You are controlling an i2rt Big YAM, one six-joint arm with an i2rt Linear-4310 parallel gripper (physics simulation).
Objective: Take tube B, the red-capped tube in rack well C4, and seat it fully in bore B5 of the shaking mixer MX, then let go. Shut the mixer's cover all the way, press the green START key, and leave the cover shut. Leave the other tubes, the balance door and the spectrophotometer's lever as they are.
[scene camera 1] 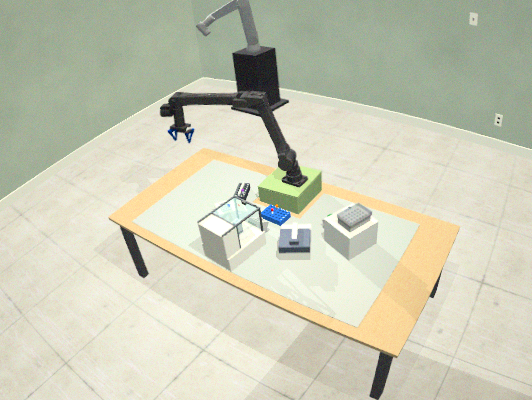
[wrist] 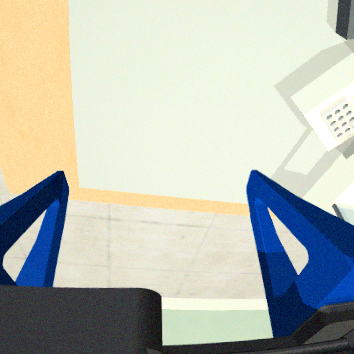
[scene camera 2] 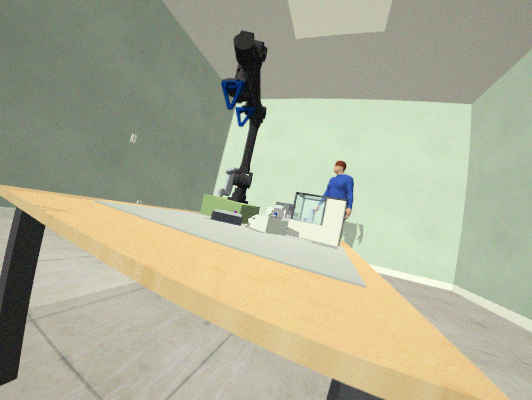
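Pixels of known places: gripper, between the fingertips: (scene camera 1: pixel 182 141) (wrist: pixel 158 178) (scene camera 2: pixel 235 118); arm's base, origin of its link: (scene camera 1: pixel 295 180) (scene camera 2: pixel 237 201).
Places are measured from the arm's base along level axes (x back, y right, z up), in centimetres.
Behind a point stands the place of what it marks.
Observation:
My gripper (scene camera 1: pixel 182 140) @[x -27.3, y 53.2, z 22.4 cm] (scene camera 2: pixel 236 116) @[x -27.3, y 53.2, z 22.4 cm] (wrist: pixel 158 178) @[x -27.3, y 53.2, z 22.4 cm] is open and empty, high above the table's far left part in scene camera 1, well away from the tubes. The blue rack (scene camera 1: pixel 282 218) @[x -21.0, y -7.3, z -8.1 cm] stands in front of the arm's base. A red cap (scene camera 1: pixel 272 210) @[x -20.6, y -0.8, z -6.0 cm] shows in it, with an orange cap (scene camera 1: pixel 277 205) @[x -16.4, y -0.7, z -5.6 cm] close behind; the well letters are too small to read. A white box with a grey gridded block on top, apparently the mixer (scene camera 1: pixel 350 241) @[x -25.5, y -49.6, z 0.4 cm], stands at the right, with a bit of green, perhaps its key (scene camera 1: pixel 329 215) @[x -10.9, y -28.7, z -3.8 cm], at its left edge. Its cover and bore B5 cannot be made out.
The glass-sided balance (scene camera 1: pixel 216 240) @[x -61.0, y -3.7, z 5.1 cm] (scene camera 2: pixel 336 220) @[x -58.1, y 7.9, z 0.1 cm] stands left of the blue rack. A dark rack (scene camera 1: pixel 243 191) (scene camera 2: pixel 227 217) @[x -15.8, y 29.2, z -8.8 cm] (wrist: pixel 345 17) @[x -18.5, y 27.7, z -8.4 cm] is behind it. A dark-topped device (scene camera 1: pixel 295 246) @[x -38.1, y -28.7, z -3.0 cm] stands between balance and mixer. A white keypad unit (wrist: pixel 317 125) @[x -35.1, y 23.7, z -4.8 cm] lies right of the fingers in the wrist view.

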